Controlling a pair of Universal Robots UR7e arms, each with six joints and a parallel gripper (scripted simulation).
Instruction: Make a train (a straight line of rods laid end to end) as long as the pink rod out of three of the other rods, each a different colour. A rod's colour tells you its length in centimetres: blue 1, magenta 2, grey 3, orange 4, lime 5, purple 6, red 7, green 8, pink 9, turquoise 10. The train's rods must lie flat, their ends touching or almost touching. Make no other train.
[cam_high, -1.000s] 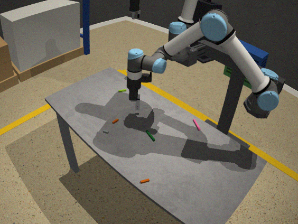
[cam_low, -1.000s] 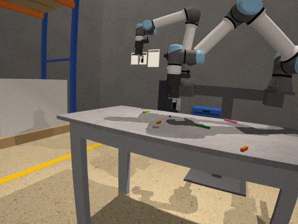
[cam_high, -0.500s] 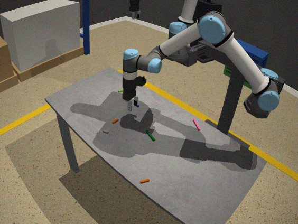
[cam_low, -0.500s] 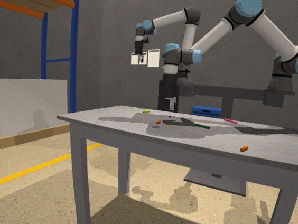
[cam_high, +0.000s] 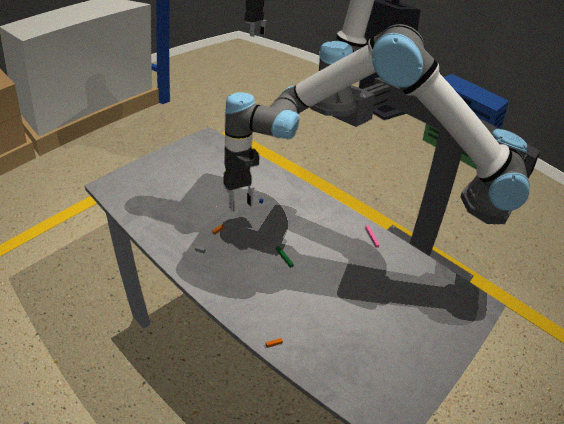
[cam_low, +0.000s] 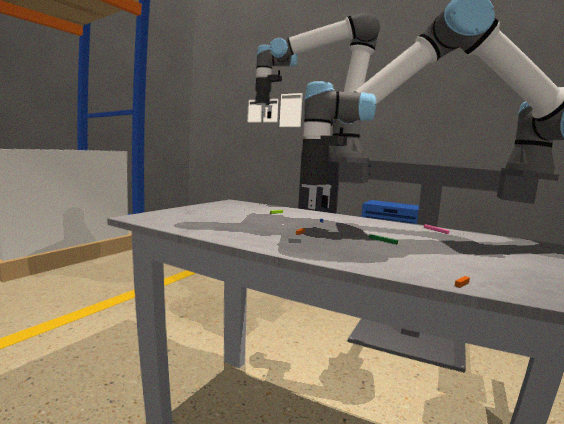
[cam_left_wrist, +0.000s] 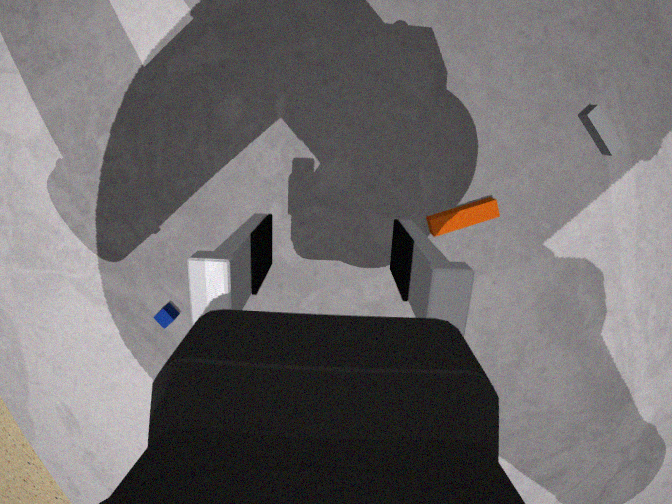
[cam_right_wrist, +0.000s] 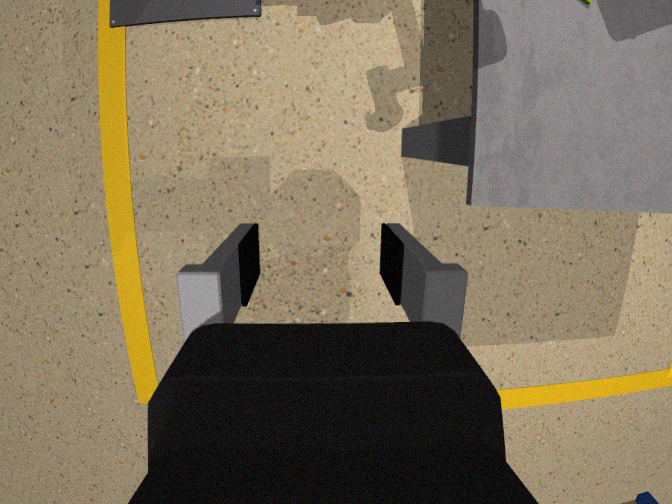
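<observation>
Now: left hand 160 mm short of the grey rod, 40 mm to the right of it and 70 mm above it. The rest, counted from my left hand: lime rod (120 mm behind, 240 mm to the right, 70 mm below); blue rod (110 mm behind, 50 mm to the right, 70 mm below); green rod (20 mm behind, 190 mm to the left, 70 mm below).
</observation>
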